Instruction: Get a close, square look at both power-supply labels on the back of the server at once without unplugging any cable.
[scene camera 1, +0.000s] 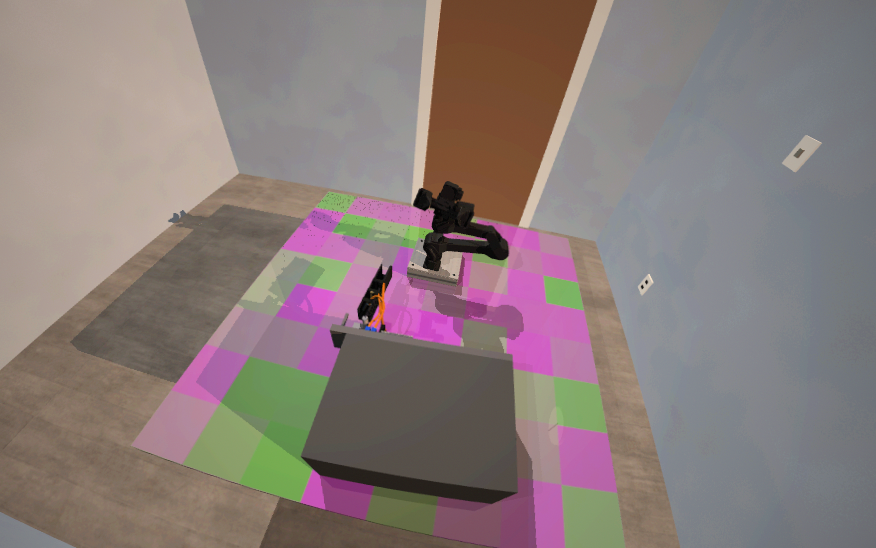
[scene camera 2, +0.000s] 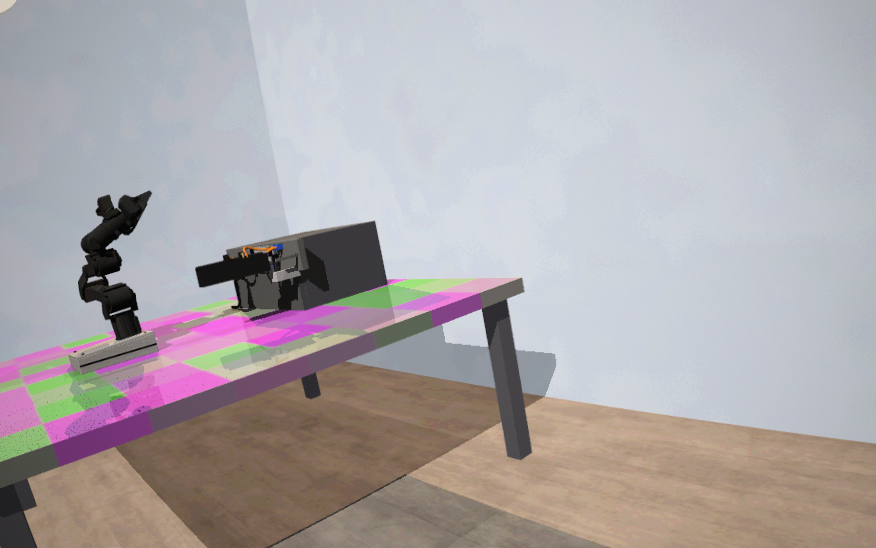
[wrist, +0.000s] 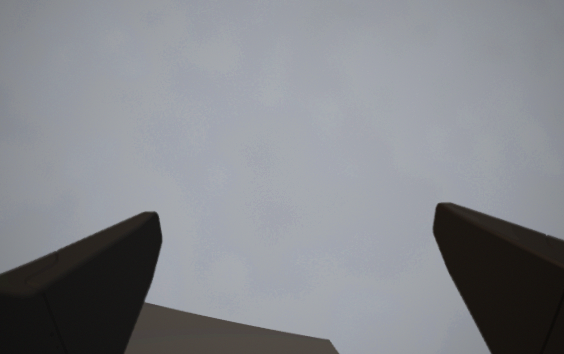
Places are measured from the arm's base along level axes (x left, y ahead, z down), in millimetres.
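Where they show: gripper, fingertip midpoint: (scene camera 1: 443, 211) (scene camera 2: 148, 197) (wrist: 298, 222); arm's base, link origin: (scene camera 1: 431, 264) (scene camera 2: 128, 336).
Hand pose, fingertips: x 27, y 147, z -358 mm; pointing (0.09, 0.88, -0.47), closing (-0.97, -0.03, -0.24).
Each offset is from my fingertips to the top centre of the thing. "*": to the spot under its first point. Level surfaces: height alone.
The server (scene camera 1: 413, 413) (scene camera 2: 345, 264) is a dark grey box on the table; its back faces the arm. A grey-brown surface {dz +200 mm} (wrist: 225, 332), probably the server's top, shows at the bottom of the wrist view. A black cable-management arm (scene camera 1: 369, 303) (scene camera 2: 222, 270) sticks out from the back, with orange cables {* dx -127, dy +186, dz +238 mm} (scene camera 1: 381, 302) (scene camera 2: 259, 248) and blue plugs {* dx -116, dy +305, dz +207 mm} (scene camera 1: 371, 329) (scene camera 2: 279, 246) near it. The power-supply labels cannot be made out in any view. My gripper (wrist: 298, 222) (scene camera 2: 147, 195) is open and empty, raised high above the arm's base, apart from the server and cables.
The arm's white base (scene camera 1: 436, 274) (scene camera 2: 114, 352) stands on the pink and green checkered table (scene camera 1: 584, 400) (scene camera 2: 274, 381), across from the server's back. A brown door (scene camera 1: 507, 96) is behind the arm. A bluish wall (wrist: 280, 125) fills most of the wrist view.
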